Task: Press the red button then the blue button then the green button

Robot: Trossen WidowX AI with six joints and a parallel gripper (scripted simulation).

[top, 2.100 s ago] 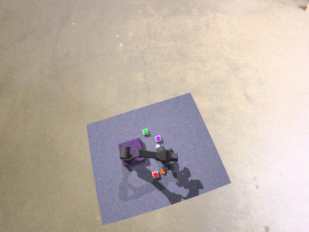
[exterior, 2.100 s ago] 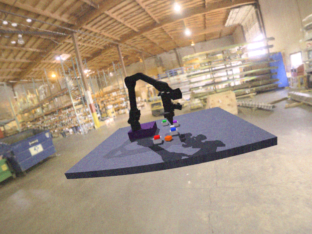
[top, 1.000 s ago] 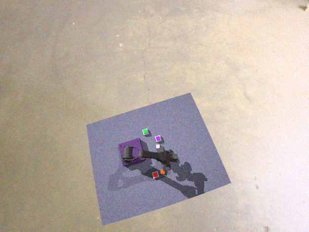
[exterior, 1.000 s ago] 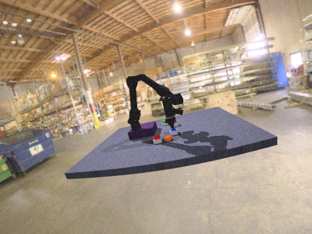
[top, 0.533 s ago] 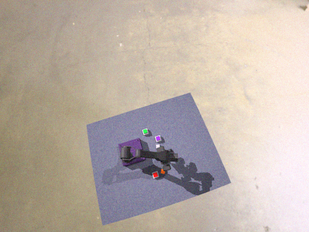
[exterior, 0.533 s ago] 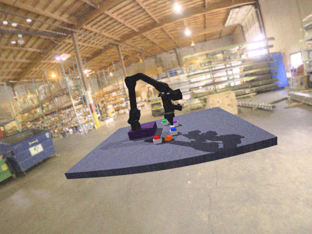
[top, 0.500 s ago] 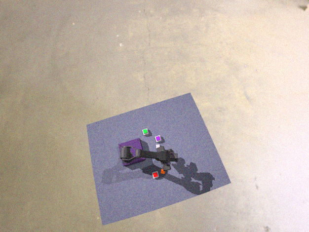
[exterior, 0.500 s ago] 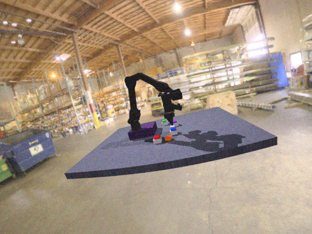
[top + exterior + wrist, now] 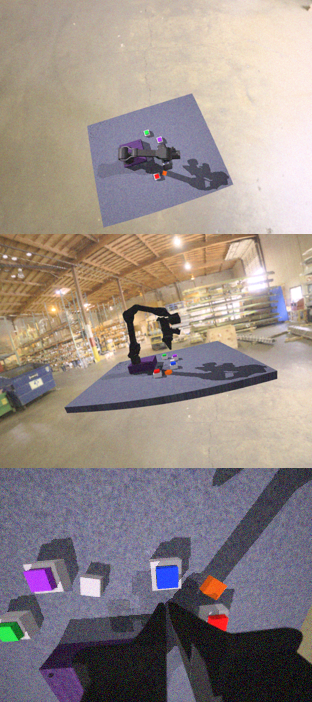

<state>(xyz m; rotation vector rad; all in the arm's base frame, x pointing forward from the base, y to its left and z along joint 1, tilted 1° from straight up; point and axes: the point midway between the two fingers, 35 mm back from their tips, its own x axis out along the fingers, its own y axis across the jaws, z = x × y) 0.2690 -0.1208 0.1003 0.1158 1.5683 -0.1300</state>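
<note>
The green button lies 280 mm to the left of my gripper tip, 90 mm below it and 40 mm behind it. Round my gripper tip: small white block (110 mm to the left, 110 mm below); then blue button (90 mm below, 10 mm to the right, 10 mm behind); then orange block (110 mm below, 100 mm to the right, 50 mm behind).
</note>
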